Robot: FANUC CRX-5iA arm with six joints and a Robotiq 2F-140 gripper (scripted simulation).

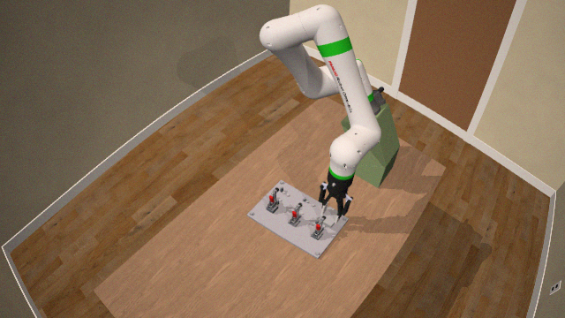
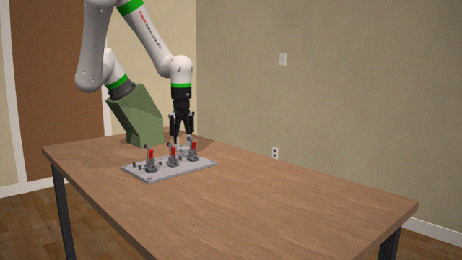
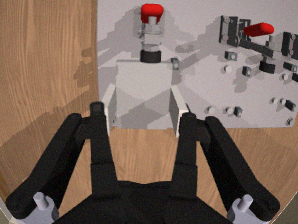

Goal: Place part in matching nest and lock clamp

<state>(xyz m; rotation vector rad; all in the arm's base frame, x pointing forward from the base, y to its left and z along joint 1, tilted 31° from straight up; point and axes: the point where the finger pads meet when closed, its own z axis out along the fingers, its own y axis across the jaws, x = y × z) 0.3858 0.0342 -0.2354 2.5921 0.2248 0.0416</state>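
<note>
The toggle clamp is 80 mm ahead of my hand, 20 mm below it and 10 mm to the left of it. Round my hand: grey fixture plate (100 mm to the right, 70 mm below, 70 mm ahead); light grey part (30 mm below).
</note>
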